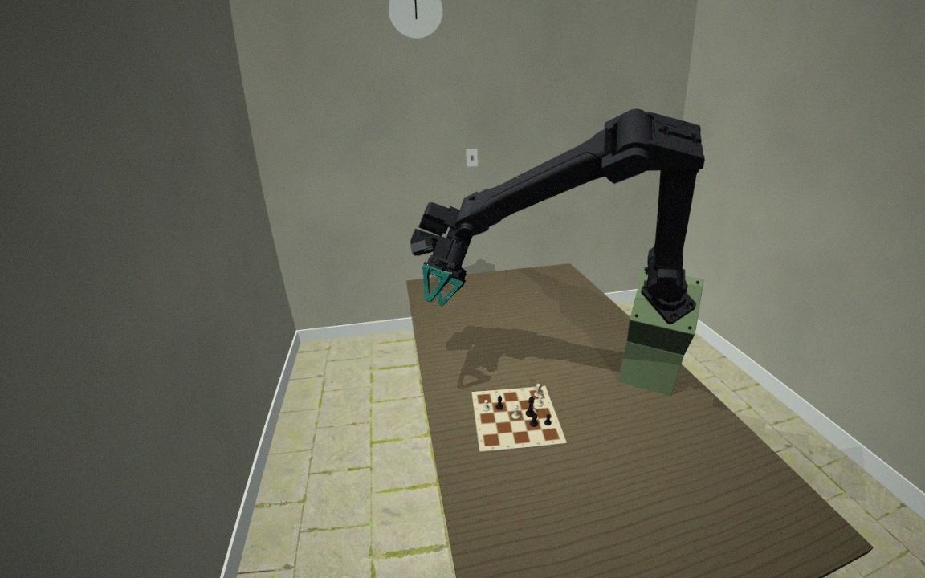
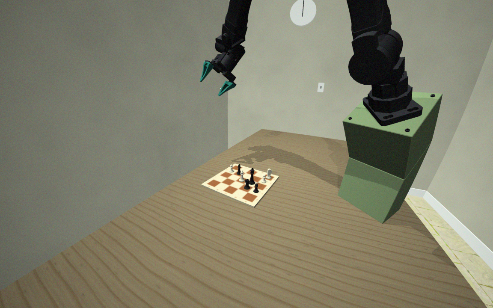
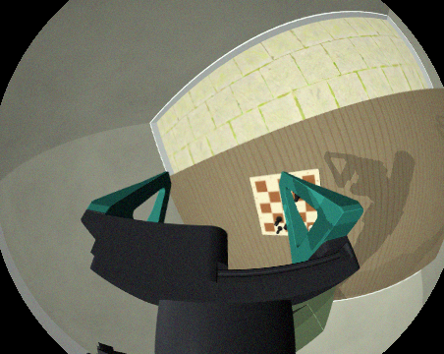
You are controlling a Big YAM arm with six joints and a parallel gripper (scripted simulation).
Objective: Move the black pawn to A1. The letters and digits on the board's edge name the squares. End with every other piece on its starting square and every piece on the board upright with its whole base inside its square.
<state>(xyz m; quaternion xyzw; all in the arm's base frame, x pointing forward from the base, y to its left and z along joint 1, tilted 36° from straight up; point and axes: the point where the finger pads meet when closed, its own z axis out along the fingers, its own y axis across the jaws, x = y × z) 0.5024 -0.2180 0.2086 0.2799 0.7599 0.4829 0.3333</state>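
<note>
The black pawn lies 320 mm below my hand, 250 mm behind it and 140 mm to the left of it. Also, from my hand: chessboard (340 mm below, 180 mm behind, 90 mm to the left); white chess piece (320 mm below, 180 mm behind, 90 mm to the left).
</note>
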